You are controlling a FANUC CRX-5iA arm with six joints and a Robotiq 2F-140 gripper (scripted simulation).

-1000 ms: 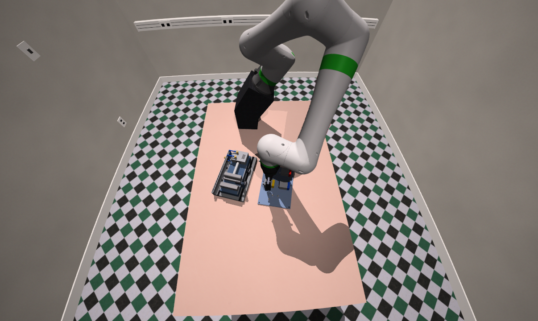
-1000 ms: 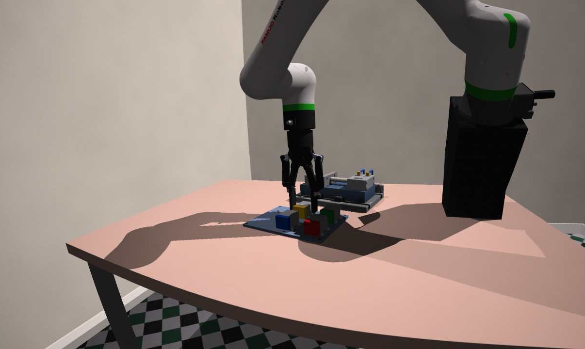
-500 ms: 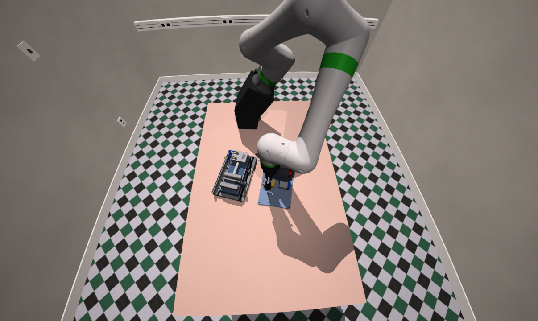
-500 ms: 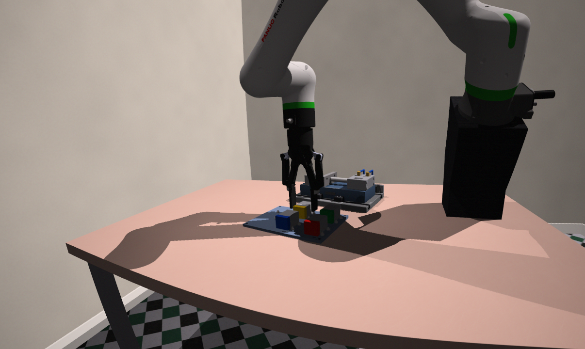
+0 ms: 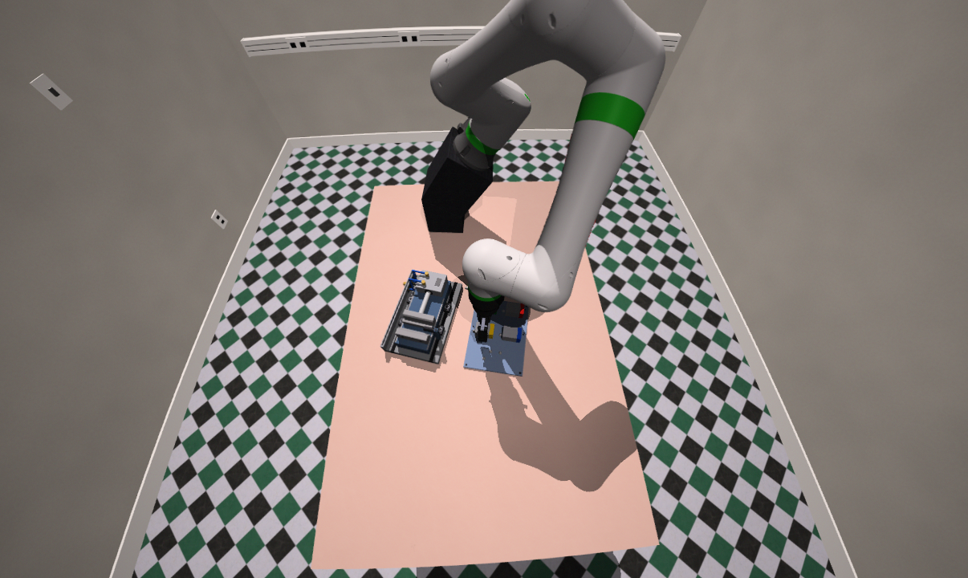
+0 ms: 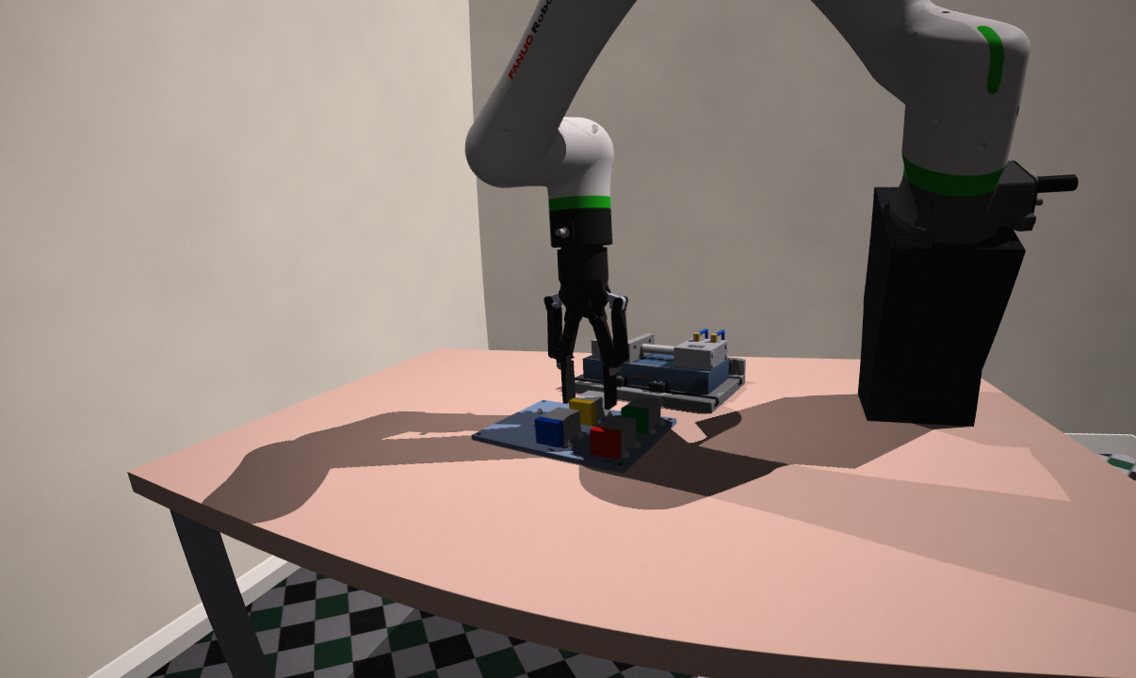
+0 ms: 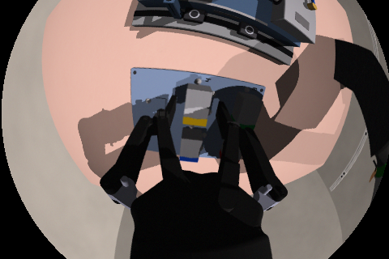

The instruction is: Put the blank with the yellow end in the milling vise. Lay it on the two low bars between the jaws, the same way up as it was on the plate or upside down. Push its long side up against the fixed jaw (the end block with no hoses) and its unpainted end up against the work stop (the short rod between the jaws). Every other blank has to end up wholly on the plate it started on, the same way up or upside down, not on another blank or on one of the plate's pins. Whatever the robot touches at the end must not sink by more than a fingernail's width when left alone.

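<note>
The yellow-ended blank lies 3 cm below my hand. The rest, counted from my hand: blue-ended blank 2 cm ahead, 9 cm to the left, 3 cm below; green-ended blank 9 cm behind, 2 cm to the left, 3 cm below; plate 1 cm ahead, 4 cm to the left, 6 cm below.
</note>
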